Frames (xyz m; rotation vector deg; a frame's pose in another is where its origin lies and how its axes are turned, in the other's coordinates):
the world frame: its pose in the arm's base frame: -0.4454 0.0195 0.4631 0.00 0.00 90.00
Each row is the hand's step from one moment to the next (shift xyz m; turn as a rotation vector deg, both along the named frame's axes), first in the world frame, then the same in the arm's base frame.
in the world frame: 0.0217 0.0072 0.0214 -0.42 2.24 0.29
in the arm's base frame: -0.0072 0.0217 0.0214 -2.24 -0.42 0.29
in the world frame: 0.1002 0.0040 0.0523 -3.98 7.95 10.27
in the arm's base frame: -0.0040 0.1002 0.0523 -7.95 -3.98 10.27
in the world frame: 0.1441 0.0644 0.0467 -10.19 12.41 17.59
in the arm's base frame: -0.0644 0.1441 0.0467 -12.41 -10.19 17.59
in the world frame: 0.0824 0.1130 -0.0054 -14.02 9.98 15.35
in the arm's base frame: -0.1130 0.0824 -0.0054 -9.98 -14.02 15.35
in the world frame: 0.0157 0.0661 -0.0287 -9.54 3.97 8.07
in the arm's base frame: -0.0661 0.0157 -0.0287 -3.97 -9.54 8.07
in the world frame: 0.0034 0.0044 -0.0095 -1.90 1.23 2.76
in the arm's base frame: -0.0044 0.0034 -0.0095 -1.23 -1.90 2.76
